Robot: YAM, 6 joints.
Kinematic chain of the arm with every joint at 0, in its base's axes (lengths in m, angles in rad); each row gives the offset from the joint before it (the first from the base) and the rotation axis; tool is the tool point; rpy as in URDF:
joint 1: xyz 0 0 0.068 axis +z
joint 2: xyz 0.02 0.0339 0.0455 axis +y
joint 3: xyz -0.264 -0.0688 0 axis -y
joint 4: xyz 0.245 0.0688 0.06 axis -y
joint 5: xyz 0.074 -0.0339 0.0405 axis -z
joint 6: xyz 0.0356 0 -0.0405 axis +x
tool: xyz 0 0 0 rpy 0 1.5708 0
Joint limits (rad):
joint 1: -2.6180..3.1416
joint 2: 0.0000..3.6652
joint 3: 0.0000..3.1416
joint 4: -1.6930..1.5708
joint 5: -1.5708..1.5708
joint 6: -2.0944..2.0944
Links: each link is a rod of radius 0.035 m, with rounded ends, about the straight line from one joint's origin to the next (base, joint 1, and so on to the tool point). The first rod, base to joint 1, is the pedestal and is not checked.
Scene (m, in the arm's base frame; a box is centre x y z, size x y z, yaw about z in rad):
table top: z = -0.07
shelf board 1: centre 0.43 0.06 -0 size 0.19 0.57 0.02 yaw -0.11
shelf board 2: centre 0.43 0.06 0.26 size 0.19 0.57 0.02 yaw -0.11
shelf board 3: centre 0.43 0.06 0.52 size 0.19 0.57 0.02 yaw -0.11
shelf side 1: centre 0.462 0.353 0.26 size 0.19 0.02 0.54 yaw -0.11
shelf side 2: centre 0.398 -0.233 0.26 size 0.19 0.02 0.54 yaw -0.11
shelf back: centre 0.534 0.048 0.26 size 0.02 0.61 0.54 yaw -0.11
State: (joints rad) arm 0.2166 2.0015 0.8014 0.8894 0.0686 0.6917
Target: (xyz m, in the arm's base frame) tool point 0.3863 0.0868 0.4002
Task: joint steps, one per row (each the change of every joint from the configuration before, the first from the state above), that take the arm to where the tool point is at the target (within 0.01 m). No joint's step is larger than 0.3 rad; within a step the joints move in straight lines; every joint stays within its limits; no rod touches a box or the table.
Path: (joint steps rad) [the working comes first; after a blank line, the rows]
Joints at the target: 0.2268 1.7042 1.3219 0.9707 0.0639 0.6917
Straight joint move there: touches shelf board 2.

1: 0.0761 -0.1561 -0.1993 0.0207 -0.0100 0.0000
2: 0.0762 -0.1562 -0.1993 0.0207 -0.0100 0.0000
3: 0.0761 -0.1561 -0.1994 0.0207 -0.0100 0.0000
4: -0.0049 -0.1196 0.2072 0.0330 0.0005 0.0000
5: -0.0049 -0.1195 0.2072 0.0330 0.0004 0.0000
6: -0.0050 -0.1195 0.2072 0.0330 0.0005 0.0000
7: -0.1017 0.2649 0.2485 -0.0399 0.0119 0.0000
8: -0.1017 0.2648 0.2484 -0.0399 0.0120 0.0000

